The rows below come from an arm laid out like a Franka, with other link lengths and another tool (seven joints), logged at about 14 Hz.
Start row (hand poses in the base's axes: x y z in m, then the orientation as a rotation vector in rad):
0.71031 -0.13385 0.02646 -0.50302 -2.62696 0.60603
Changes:
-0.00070 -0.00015 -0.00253 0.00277 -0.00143 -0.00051
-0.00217 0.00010 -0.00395 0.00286 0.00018 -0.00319
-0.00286 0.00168 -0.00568 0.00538 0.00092 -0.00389
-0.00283 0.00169 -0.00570 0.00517 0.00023 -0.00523
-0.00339 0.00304 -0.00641 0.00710 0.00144 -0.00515
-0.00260 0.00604 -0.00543 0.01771 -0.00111 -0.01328
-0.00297 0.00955 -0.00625 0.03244 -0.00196 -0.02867
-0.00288 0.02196 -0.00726 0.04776 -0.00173 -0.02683
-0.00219 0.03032 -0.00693 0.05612 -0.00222 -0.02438
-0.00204 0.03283 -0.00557 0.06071 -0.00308 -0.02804
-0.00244 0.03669 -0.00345 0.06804 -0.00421 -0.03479
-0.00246 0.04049 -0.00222 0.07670 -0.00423 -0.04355
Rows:
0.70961 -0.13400 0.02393 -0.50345 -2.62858 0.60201
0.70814 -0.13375 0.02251 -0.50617 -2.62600 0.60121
0.70745 -0.13217 0.02078 -0.50599 -2.62546 0.59768
0.70748 -0.13216 0.02076 -0.50807 -2.62552 0.59748
0.70692 -0.13081 0.02005 -0.50686 -2.62475 0.59503
0.70771 -0.12781 0.02103 -0.51517 -2.62561 0.57799
0.70734 -0.12430 0.02021 -0.53071 -2.62238 0.55334
0.70743 -0.11189 0.01920 -0.52357 -2.62527 0.53339
0.70812 -0.10353 0.01953 -0.51809 -2.62797 0.52289
0.70827 -0.10102 0.02089 -0.52172 -2.62789 0.51549
0.70787 -0.09716 0.02301 -0.52854 -2.62712 0.50344
0.70785 -0.09336 0.02424 -0.53701 -2.62457 0.48911

